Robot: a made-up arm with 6 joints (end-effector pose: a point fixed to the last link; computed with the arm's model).
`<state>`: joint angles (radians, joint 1 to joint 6).
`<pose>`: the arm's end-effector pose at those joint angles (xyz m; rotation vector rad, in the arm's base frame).
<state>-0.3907 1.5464 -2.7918 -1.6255 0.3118 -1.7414</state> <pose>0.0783 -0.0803 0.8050 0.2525 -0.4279 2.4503</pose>
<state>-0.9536 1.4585 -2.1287 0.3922 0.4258 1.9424</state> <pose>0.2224 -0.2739 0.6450 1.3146 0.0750 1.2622</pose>
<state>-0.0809 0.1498 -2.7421 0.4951 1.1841 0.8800</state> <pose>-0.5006 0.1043 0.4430 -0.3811 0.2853 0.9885</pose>
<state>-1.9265 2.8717 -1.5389 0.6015 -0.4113 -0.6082</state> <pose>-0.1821 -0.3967 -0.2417 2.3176 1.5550 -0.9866</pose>
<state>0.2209 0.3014 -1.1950 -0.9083 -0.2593 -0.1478</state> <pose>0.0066 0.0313 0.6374 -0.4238 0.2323 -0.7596</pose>
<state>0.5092 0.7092 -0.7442 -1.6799 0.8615 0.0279</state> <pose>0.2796 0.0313 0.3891 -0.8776 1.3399 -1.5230</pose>
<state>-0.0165 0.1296 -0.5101 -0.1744 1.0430 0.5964</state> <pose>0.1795 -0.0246 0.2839 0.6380 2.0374 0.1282</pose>
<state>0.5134 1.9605 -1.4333 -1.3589 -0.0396 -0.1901</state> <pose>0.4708 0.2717 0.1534 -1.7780 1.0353 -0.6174</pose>
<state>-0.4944 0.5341 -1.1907 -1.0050 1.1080 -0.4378</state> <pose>0.0693 -0.1613 0.5008 0.2417 1.9795 -1.7869</pose>
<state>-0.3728 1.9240 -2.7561 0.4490 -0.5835 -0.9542</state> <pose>0.2594 -0.1384 0.7395 0.2376 0.1432 -0.9528</pose>
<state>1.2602 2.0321 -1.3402 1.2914 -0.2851 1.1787</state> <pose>0.1972 0.4871 0.0878 -1.6683 -2.0685 -1.5693</pose>
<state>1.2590 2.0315 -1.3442 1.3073 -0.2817 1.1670</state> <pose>0.1977 0.4875 0.0890 -1.6721 -2.0629 -1.5659</pose>
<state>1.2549 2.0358 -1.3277 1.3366 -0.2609 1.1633</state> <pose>0.1959 0.4833 0.0783 -1.6971 -2.0602 -1.5091</pose>
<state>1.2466 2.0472 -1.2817 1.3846 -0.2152 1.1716</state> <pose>0.1902 0.4714 0.0513 -1.7521 -2.0548 -1.3775</pose>
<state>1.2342 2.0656 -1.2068 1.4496 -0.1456 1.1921</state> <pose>0.1792 0.4497 0.0111 -1.8356 -2.0329 -1.1772</pose>
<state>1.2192 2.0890 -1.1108 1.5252 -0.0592 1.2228</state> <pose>0.1623 0.4182 -0.0342 -1.9384 -1.9796 -0.9341</pose>
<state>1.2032 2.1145 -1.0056 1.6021 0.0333 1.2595</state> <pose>0.1411 0.3801 -0.0759 -2.0467 -1.8925 -0.6837</pose>
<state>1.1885 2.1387 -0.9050 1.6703 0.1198 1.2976</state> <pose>0.1186 0.3414 -0.1080 -2.1455 -1.7851 -0.4596</pose>
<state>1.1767 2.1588 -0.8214 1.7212 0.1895 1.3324</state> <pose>0.0989 0.3082 -0.1291 -2.2239 -1.6821 -0.2846</pose>
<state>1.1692 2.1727 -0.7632 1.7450 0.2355 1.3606</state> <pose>0.0846 0.2845 -0.1409 -2.2730 -1.6131 -0.1680</pose>
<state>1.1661 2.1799 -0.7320 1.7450 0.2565 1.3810</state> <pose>0.0767 0.2712 -0.1464 -2.2963 -1.5854 -0.1066</pose>
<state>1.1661 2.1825 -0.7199 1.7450 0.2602 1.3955</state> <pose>0.0739 0.2658 -0.1485 -2.3129 -1.5696 -0.0838</pose>
